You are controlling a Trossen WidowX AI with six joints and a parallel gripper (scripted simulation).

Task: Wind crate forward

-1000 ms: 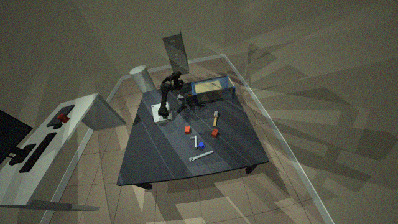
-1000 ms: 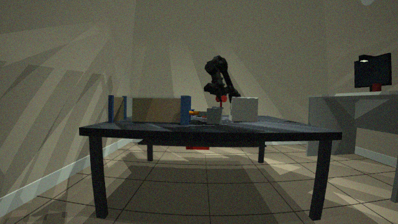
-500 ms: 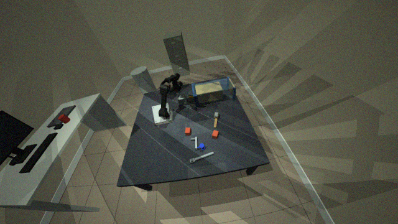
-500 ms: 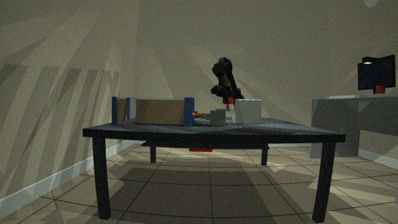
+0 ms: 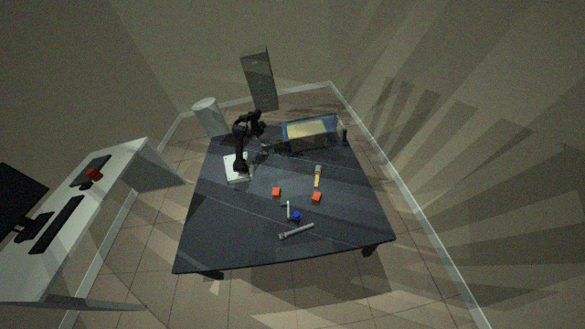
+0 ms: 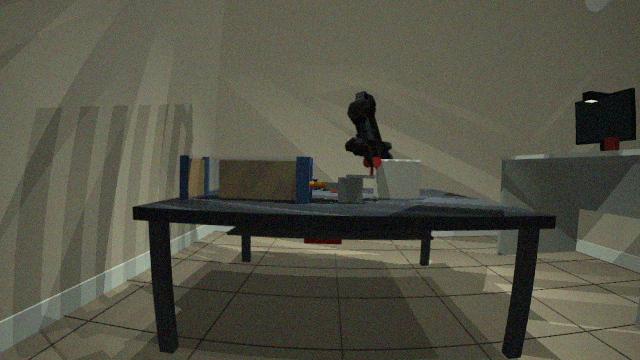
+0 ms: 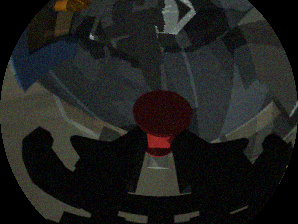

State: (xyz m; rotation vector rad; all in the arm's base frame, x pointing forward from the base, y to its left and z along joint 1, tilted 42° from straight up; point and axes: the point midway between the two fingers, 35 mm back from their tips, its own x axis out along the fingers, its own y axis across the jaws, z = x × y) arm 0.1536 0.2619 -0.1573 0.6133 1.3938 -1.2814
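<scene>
Now: gripper tip 3 cm short of the crank arm, 4 cm to the left of it and 3 cm above it. The rest, counted from my gripper tip: grey winch: 6 cm ahead, 10 cm to the right, 10 cm below; red knob: 1 cm ahead, 1 cm to the right; blue frame: 23 cm ahead, 11 cm to the right, 3 cm below.
</scene>
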